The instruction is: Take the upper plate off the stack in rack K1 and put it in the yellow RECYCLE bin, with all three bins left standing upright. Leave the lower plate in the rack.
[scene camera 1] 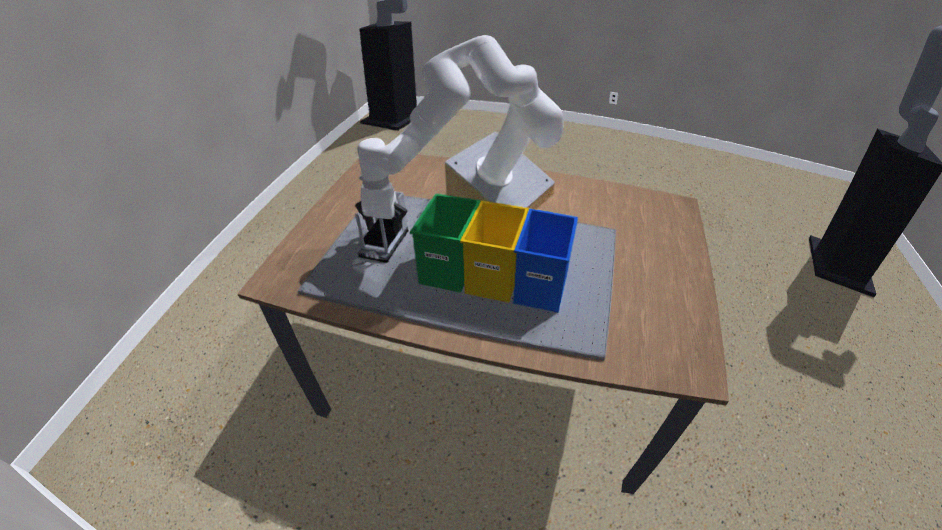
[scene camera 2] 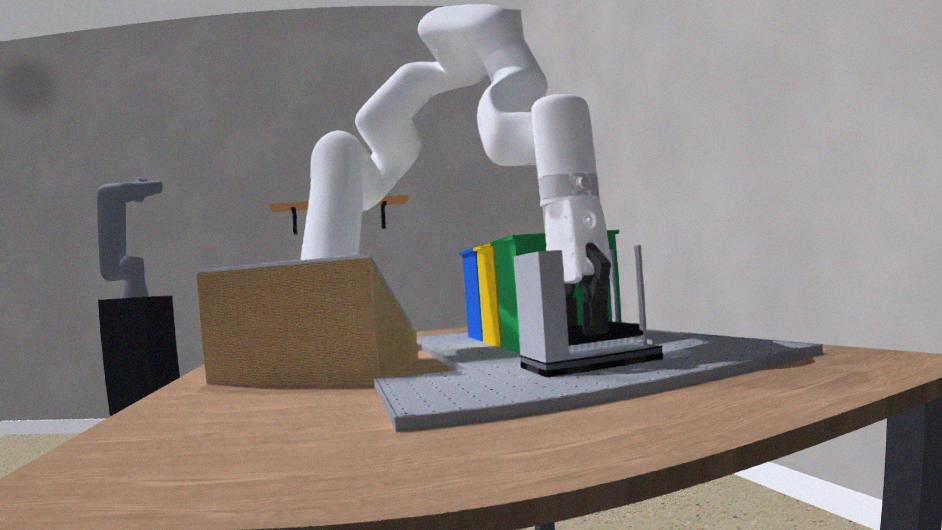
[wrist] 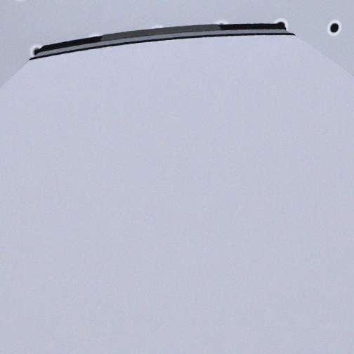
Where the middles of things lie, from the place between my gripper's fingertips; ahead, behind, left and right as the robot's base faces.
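My gripper is right at the black plate (scene camera 2: 617, 330). Measured from my hand, the green bin (scene camera 1: 437, 233) is 240 mm to the left, 10 mm ahead and 50 mm above, and there's a yellow recycle bin (scene camera 1: 489, 241) that is 370 mm to the left, 10 mm behind and 50 mm above. Going by their middles, that yellow recycle bin is the farthest from my gripper of the things named here. The pale plate (scene camera 2: 595, 347) is 20 mm below my hand.
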